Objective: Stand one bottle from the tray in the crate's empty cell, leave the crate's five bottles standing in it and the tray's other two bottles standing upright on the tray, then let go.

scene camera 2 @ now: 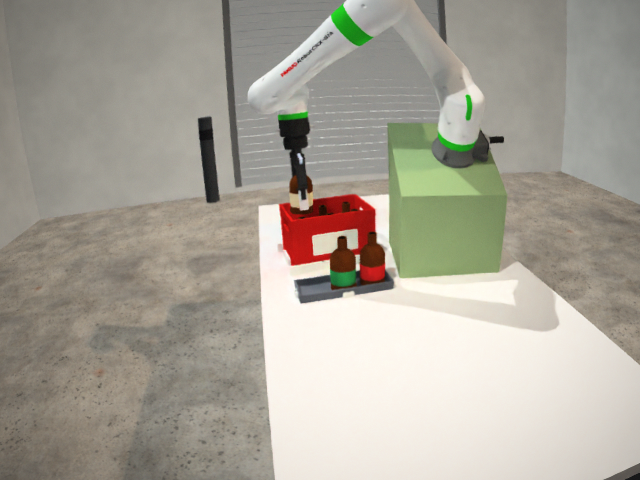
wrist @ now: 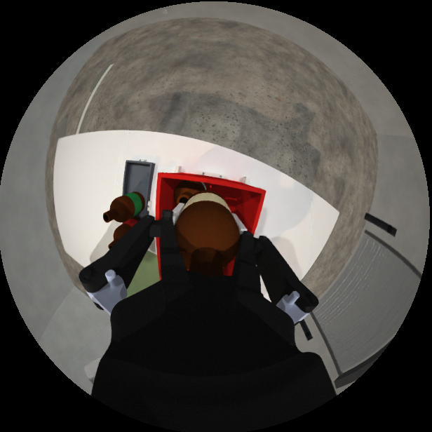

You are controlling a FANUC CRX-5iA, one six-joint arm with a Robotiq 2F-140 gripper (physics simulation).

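Frame: origin at the arm's base, x right, y ahead, z up, level; millimetres.
Seen in the pictures: gripper, fingertip midpoint: (scene camera 2: 302, 206); arm's base, link origin: (scene camera 2: 453, 152).
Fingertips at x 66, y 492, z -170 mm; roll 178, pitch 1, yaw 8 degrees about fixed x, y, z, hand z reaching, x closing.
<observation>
Offsets run from my fingertips to a thing's top centre. "spot": to the spot under its first point. Level surfaces: height alone.
My gripper (scene camera 2: 302, 202) (wrist: 205, 215) is shut on a brown bottle with a cream label {dx +2, dy -1, dz +139 mm} (scene camera 2: 294, 201) (wrist: 207, 235). The bottle is upright, its base at about the height of the crate's rim, over the left part of the red crate {dx +17, dy -77, dz -12 mm} (scene camera 2: 297, 240) (wrist: 210, 179). Necks of bottles show inside the crate in the scene view; in the wrist view one crate bottle (wrist: 186, 194) shows beside the held bottle, which hides much of the crate. A green-labelled bottle {dx -226, dy -97, dz -27 mm} (scene camera 2: 342, 266) (wrist: 127, 206) and a red-labelled bottle {dx -211, dy -186, dz -27 mm} (scene camera 2: 372, 260) (wrist: 124, 231) stand upright on the dark tray {spot: dx -200, dy -14, dz -182 mm} (scene camera 2: 314, 285) (wrist: 138, 175).
The crate and tray are on a white table {dz -188 mm} (scene camera 2: 413, 387) (wrist: 85, 175), the tray in front of the crate in the scene view. A green block (scene camera 2: 447, 232) (wrist: 145, 276) carrying the arm's base stands to the right of the crate.
</observation>
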